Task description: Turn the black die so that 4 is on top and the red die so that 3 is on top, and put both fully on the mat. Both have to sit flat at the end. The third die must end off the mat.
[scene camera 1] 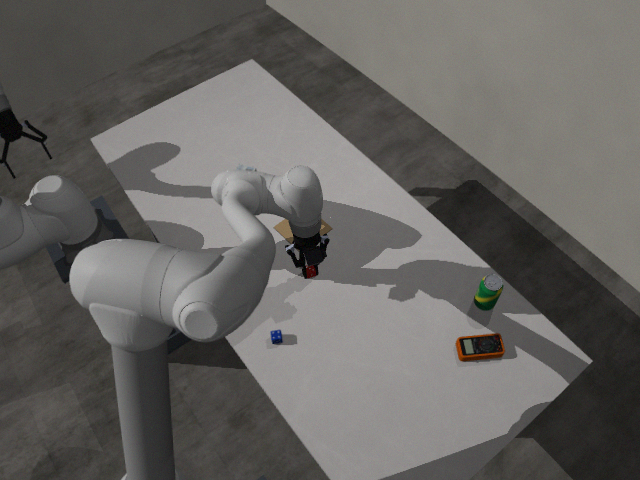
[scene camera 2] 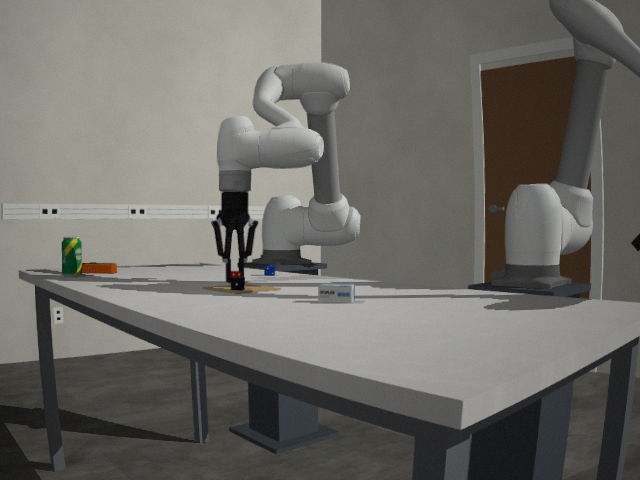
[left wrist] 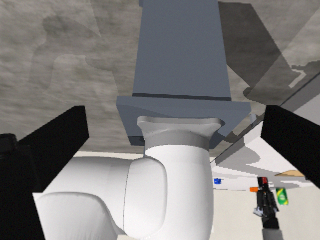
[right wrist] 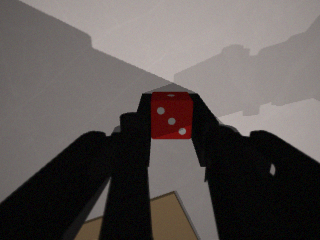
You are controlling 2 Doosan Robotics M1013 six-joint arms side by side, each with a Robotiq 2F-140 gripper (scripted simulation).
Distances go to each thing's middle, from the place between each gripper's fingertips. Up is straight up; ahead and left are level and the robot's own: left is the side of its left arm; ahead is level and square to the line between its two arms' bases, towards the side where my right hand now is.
My right gripper is now 20 mm above the red die (right wrist: 171, 112).
I see the red die 910 mm to the right of my left hand, 610 mm ahead of it and 110 mm below it.
